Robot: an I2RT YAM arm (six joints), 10 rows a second.
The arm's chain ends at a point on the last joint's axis. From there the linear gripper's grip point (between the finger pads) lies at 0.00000 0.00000 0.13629 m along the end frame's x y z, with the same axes.
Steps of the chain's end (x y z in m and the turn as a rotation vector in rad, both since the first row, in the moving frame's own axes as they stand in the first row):
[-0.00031, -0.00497, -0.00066, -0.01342, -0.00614, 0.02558]
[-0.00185, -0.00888, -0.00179, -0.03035, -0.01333, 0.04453]
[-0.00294, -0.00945, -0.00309, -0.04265, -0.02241, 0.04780]
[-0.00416, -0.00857, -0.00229, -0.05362, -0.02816, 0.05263]
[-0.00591, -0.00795, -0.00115, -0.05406, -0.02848, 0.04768]
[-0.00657, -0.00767, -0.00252, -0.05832, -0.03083, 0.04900]
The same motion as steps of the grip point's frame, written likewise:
[-0.00117, -0.00315, -0.00067, -0.01342, -0.00614, 0.02558]
[-0.00376, -0.00479, -0.00186, -0.03035, -0.01333, 0.04453]
[-0.00613, -0.00371, -0.00325, -0.04265, -0.02241, 0.04780]
[-0.00819, -0.00137, -0.00254, -0.05362, -0.02816, 0.05263]
[-0.00996, -0.00068, -0.00140, -0.05406, -0.02848, 0.04768]
[-0.01096, 0.00017, -0.00282, -0.05832, -0.03083, 0.04900]

